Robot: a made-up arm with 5 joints.
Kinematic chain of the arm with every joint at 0, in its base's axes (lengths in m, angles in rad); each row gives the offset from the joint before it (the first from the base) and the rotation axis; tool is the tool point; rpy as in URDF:
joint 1: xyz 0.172 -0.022 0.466 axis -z
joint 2: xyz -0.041 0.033 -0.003 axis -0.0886 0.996 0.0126
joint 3: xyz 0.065 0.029 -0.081 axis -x
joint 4: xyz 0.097 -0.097 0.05 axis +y
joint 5: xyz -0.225 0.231 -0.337 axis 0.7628 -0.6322 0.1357
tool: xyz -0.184 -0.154 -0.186 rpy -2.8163 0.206 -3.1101
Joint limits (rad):
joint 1: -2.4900..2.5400
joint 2: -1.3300..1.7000
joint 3: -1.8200..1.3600
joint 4: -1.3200..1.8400
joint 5: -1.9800..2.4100
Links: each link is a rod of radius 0.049 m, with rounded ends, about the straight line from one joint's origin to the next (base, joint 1, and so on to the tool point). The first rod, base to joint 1, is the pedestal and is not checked.
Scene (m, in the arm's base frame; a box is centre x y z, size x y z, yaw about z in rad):
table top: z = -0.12
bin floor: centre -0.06 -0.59 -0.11 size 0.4 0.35 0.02 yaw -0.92
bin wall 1: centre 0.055 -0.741 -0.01 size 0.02 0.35 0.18 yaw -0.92
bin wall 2: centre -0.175 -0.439 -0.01 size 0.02 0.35 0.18 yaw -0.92
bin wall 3: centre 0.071 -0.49 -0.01 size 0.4 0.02 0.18 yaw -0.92
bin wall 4: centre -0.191 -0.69 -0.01 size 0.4 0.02 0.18 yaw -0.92
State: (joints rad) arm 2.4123 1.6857 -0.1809 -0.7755 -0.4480
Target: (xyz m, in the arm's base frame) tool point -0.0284 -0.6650 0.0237
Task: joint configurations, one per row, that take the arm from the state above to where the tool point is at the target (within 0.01 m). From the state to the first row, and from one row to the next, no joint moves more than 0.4 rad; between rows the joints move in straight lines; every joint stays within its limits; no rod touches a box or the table.
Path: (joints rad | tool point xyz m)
1: 2.3566 1.3773 -0.4397 -0.6353 -0.0568 | 0.8009 0.2882 0.1931
2: 2.3009 1.0689 -0.6984 -0.4951 0.3343 | 0.8253 0.0450 0.0524
3: 2.2452 0.7604 -0.9572 -0.3549 0.7255 | 0.7997 -0.2339 0.0845
4: 2.1896 0.4520 -1.2160 -0.2147 1.1166 | 0.7524 -0.4149 0.2983
5: 2.1339 0.1436 -1.4748 -0.0746 1.5078 | 0.6921 -0.3940 0.5919
6: 2.2016 0.0463 -1.3752 -0.2821 1.1742 | 0.6778 -0.5198 0.4587
7: 2.2693 -0.0510 -1.2757 -0.4897 0.8406 | 0.5889 -0.6297 0.3389
8: 2.3369 -0.1483 -1.1762 -0.6973 0.5070 | 0.4446 -0.7043 0.2533
9: 2.4046 -0.2456 -1.0766 -0.9049 0.1734 | 0.2741 -0.7329 0.2130
10: 2.4723 -0.3429 -0.9771 -1.1124 -0.1602 | 0.1083 -0.7163 0.2192
11: 2.5400 -0.4403 -0.8775 -1.3200 -0.4938 | -0.0284 -0.6650 0.2652
12: 2.5400 -0.1598 -0.8801 -1.3200 -0.1406 | -0.0431 -0.6767 0.1411
13: 2.5400 0.1207 -0.8827 -1.3200 0.2125 | -0.0284 -0.6650 0.0237

